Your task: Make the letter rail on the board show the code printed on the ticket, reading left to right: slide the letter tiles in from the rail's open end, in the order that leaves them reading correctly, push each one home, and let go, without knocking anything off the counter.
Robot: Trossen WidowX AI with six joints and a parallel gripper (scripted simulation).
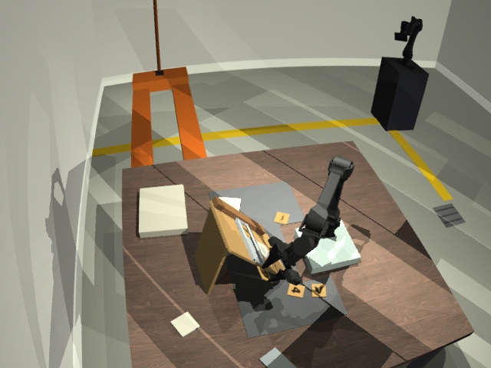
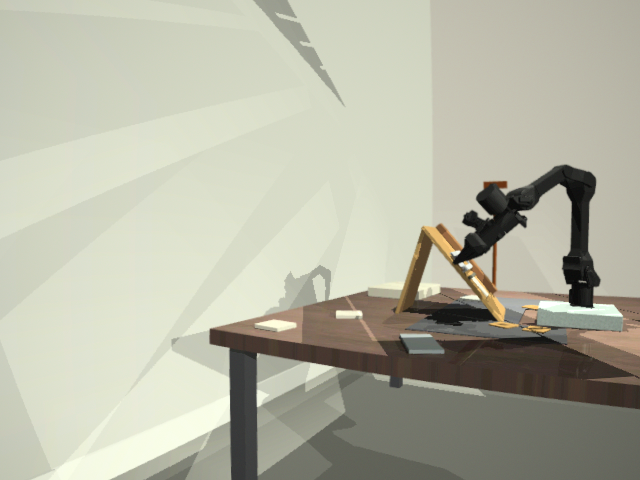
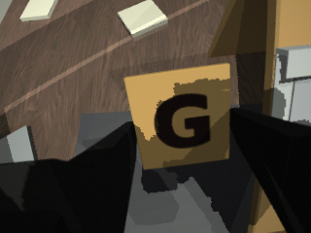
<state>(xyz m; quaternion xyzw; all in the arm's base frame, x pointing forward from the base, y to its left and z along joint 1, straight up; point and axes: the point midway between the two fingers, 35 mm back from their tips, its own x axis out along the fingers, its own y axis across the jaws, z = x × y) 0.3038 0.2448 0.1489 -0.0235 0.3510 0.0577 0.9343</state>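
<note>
My gripper tip is 16 cm to the left of the white ticket, 8 cm above it and 4 cm past it. From my gripper tip the other things lie so: white card (50 cm to the right, 16 cm below, 4 cm ahead); grey-blue pad (30 cm to the left, 16 cm below, 1 cm behind); grey mat (22 cm to the right, 17 cm below, 13 cm behind).
</note>
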